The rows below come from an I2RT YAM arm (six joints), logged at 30 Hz.
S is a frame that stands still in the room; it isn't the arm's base.
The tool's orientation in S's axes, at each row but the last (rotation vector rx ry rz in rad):
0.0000 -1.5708 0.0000
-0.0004 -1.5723 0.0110
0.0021 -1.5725 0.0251
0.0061 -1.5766 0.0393
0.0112 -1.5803 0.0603
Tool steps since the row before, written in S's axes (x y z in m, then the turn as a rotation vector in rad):
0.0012 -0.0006 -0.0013 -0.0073 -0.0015 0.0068
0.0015 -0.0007 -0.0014 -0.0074 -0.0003 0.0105
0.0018 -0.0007 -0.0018 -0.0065 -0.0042 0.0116
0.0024 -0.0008 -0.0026 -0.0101 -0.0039 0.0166
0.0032 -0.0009 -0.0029 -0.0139 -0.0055 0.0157
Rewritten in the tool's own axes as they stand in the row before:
-0.0013 -0.0006 -0.0012 0.0068 -0.0015 0.0073
-0.0014 -0.0007 -0.0015 0.0105 -0.0003 0.0074
-0.0018 -0.0007 -0.0018 0.0115 -0.0043 0.0066
-0.0026 -0.0008 -0.0024 0.0166 -0.0040 0.0101
-0.0030 -0.0010 -0.0031 0.0157 -0.0054 0.0140

